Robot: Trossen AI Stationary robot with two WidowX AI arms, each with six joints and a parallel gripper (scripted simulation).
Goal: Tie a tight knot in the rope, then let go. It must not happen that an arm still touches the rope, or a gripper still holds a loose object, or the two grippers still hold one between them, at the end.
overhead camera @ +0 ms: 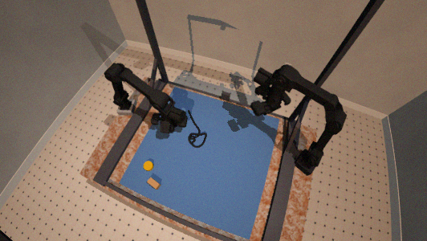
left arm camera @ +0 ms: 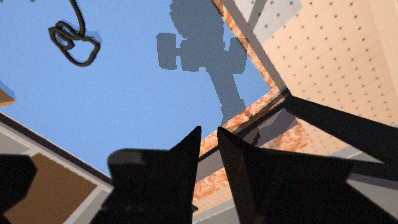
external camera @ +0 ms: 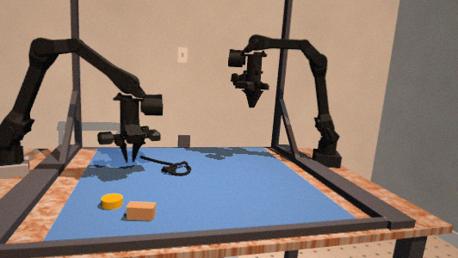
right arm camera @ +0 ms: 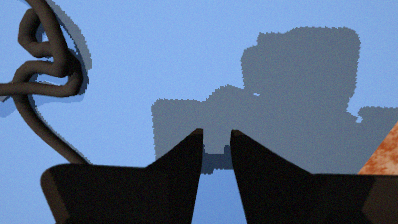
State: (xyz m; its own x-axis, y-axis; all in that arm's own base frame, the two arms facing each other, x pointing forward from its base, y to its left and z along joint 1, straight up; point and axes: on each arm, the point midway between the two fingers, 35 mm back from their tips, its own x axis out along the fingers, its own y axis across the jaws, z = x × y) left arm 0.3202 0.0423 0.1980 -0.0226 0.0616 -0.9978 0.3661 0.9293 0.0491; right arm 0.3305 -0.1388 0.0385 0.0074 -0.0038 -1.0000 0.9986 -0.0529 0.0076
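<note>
Now: the blue mat 6 cm ahead of my right hand, 21 cm to the left of it and 7 cm below it. The rest, counted from my right hand: yellow disc 24 cm ahead, 4 cm to the right, 6 cm below; orange block 32 cm ahead, 3 cm to the left, 5 cm below.
</note>
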